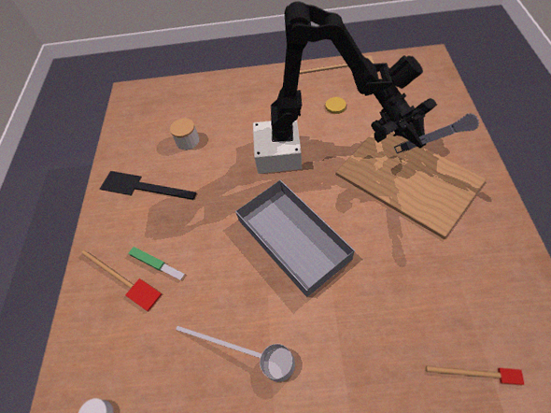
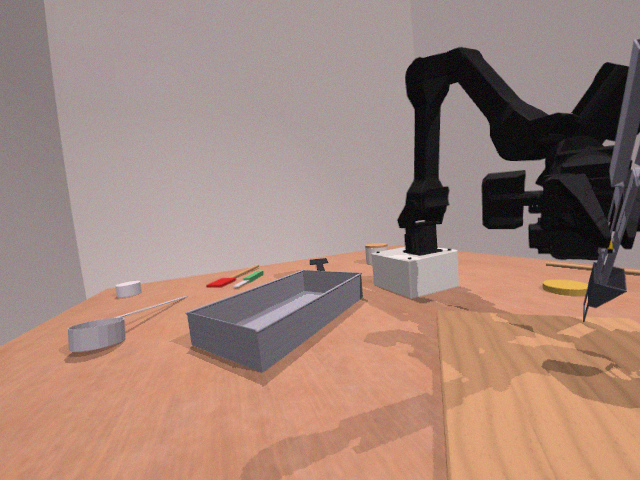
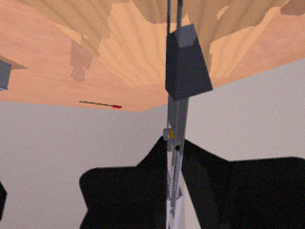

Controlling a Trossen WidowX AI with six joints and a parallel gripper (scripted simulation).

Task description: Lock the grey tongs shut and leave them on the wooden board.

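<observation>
My gripper tip is now 1 cm to the left of the wooden board and 14 cm above it. Round my gripper tip: roasting tin (19 cm ahead, 36 cm to the right, 12 cm below); then green-handled tool (26 cm ahead, 73 cm to the right, 14 cm below); then yellow disc (32 cm behind, 20 cm to the right, 14 cm below).
</observation>
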